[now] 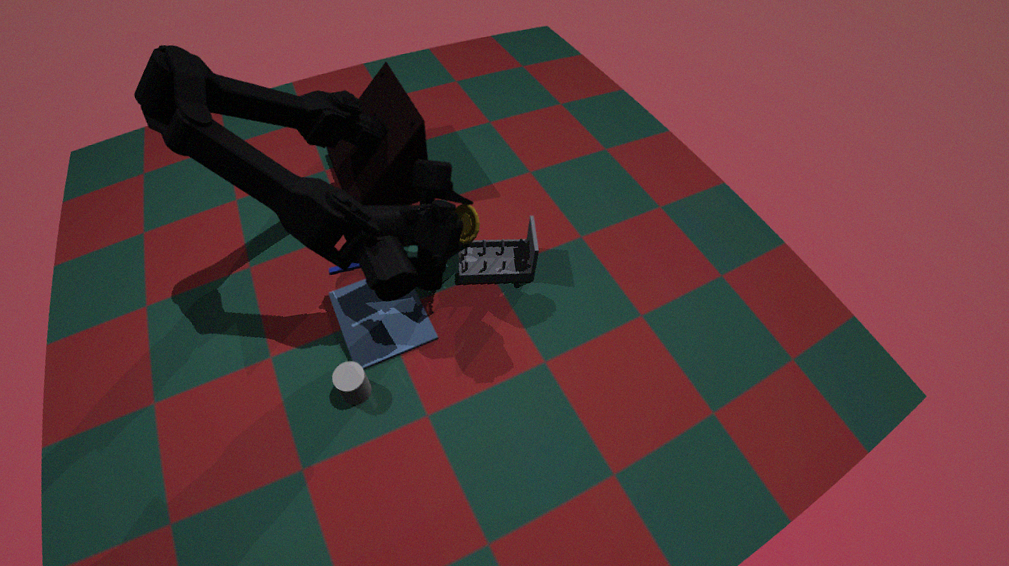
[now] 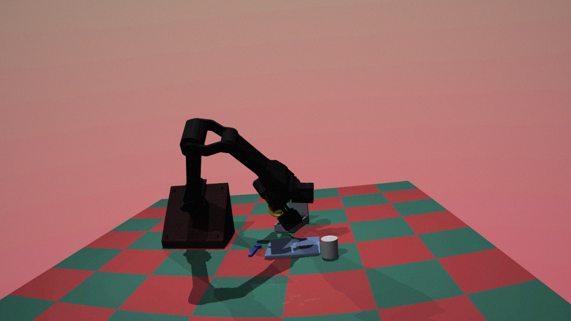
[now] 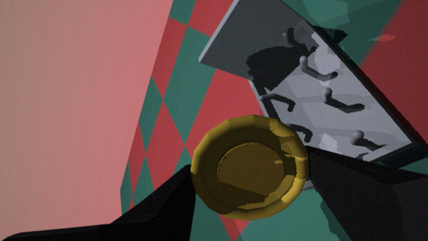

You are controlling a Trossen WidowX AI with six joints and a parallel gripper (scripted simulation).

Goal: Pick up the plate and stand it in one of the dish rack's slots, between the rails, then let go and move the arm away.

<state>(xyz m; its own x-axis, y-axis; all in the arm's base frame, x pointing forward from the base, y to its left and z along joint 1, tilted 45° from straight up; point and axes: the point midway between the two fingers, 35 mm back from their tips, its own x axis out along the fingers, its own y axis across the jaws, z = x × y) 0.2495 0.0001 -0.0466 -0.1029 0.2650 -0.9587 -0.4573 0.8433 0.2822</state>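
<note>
Now: the grey dish rack 4 cm ahead of my gripper tip, 2 cm to the left of it and 5 cm below it. Also, from my gripper tip: blue spoon: 7 cm behind, 18 cm to the right, 7 cm below; yellow plate: 1 cm to the right; light blue mat: 4 cm ahead, 18 cm to the right, 7 cm below.
</note>
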